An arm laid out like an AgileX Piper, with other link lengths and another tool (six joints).
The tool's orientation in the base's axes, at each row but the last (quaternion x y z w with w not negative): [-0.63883 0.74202 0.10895 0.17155]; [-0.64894 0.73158 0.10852 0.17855]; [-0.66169 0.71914 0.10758 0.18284]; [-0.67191 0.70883 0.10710 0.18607]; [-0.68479 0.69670 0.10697 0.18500]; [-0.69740 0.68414 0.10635 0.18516]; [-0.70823 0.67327 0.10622 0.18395]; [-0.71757 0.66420 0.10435 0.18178]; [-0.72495 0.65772 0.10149 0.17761]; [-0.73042 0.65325 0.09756 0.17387]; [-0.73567 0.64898 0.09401 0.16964]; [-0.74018 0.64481 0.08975 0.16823]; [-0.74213 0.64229 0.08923 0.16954]
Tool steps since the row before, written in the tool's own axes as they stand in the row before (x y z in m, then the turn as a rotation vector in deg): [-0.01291 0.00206 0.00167 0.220 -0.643 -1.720]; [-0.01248 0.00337 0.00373 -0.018 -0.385 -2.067]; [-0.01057 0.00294 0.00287 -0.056 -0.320 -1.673]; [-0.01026 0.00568 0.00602 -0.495 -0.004 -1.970]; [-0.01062 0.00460 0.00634 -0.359 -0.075 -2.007]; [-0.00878 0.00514 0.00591 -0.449 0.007 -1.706]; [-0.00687 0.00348 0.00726 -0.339 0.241 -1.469]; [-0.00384 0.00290 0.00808 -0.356 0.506 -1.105]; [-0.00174 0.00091 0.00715 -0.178 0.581 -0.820]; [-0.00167 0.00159 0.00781 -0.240 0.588 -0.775]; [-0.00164 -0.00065 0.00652 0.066 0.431 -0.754]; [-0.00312 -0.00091 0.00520 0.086 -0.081 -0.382]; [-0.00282 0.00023 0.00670 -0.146 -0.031 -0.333]
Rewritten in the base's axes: [-0.00022 0.01272 0.00343 0.408 -0.958 1.528]; [-0.00171 0.01328 0.00137 0.133 -0.842 1.922]; [-0.00196 0.01108 0.00142 0.119 -0.645 1.573]; [-0.00463 0.01220 -0.00184 -0.218 -0.340 1.991]; [-0.00393 0.01245 -0.00195 -0.151 -0.482 1.977]; [-0.00485 0.01044 -0.00242 -0.205 -0.278 1.730]; [-0.00324 0.00912 -0.00428 -0.406 -0.289 1.443]; [-0.00250 0.00659 -0.00622 -0.637 -0.142 1.085]; [-0.00048 0.00433 -0.00600 -0.666 -0.199 0.747]; [-0.00112 0.00438 -0.00677 -0.677 -0.125 0.728]; [0.00095 0.00400 -0.00536 -0.478 -0.384 0.619]; [0.00086 0.00488 -0.00361 0.061 -0.210 0.335]; [-0.00010 0.00503 -0.00525 -0.021 0.016 0.364]
